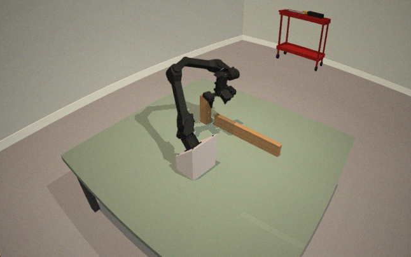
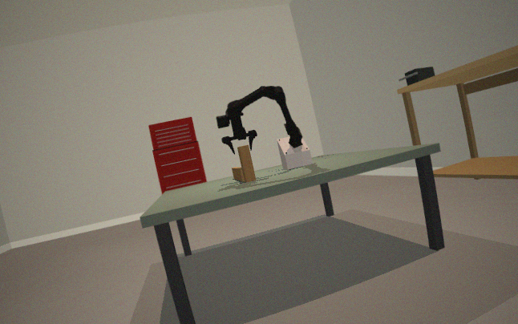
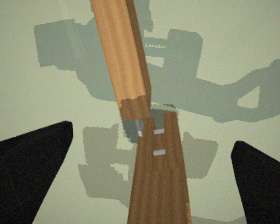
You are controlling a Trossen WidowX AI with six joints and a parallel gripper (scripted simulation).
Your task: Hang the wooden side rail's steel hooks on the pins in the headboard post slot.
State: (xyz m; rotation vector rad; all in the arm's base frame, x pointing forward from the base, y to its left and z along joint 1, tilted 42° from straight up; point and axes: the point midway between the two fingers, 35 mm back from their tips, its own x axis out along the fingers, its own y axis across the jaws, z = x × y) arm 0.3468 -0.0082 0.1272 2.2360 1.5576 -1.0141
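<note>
The wooden headboard post lies 9 cm to the left of my gripper tip, 7 cm below it and 2 cm ahead of it.
</note>
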